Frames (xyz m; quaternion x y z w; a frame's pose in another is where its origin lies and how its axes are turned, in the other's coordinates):
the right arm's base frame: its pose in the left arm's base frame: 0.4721 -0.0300 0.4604 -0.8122 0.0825 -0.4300 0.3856
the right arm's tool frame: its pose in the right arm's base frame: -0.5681 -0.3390 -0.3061 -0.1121 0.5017 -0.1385 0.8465
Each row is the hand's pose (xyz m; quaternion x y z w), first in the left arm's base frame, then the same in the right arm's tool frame.
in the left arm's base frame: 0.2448 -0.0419 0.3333 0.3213 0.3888 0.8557 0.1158
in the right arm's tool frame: -0.1119 0.3537 0.4100 0.3832 0.1592 -0.4781 0.7741
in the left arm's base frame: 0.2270 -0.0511 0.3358 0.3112 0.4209 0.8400 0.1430
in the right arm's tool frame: -0.0987 0.3605 0.3963 0.3933 0.1603 -0.5130 0.7459
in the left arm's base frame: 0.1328 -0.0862 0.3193 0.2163 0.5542 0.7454 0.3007
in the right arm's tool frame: -0.0583 0.3983 0.3108 0.4130 0.2013 -0.6802 0.5711
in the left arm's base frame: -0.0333 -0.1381 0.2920 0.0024 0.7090 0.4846 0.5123
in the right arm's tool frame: 0.0100 0.4554 0.1587 0.4047 0.2598 -0.8567 0.1866
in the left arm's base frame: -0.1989 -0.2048 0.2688 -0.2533 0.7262 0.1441 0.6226
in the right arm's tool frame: 0.0877 0.5236 0.0114 -0.3273 -0.3087 0.8591 0.2440
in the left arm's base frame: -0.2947 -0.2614 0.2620 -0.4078 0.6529 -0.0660 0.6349
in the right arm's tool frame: 0.1458 0.5759 -0.0681 -0.2400 -0.3364 0.7715 0.4838
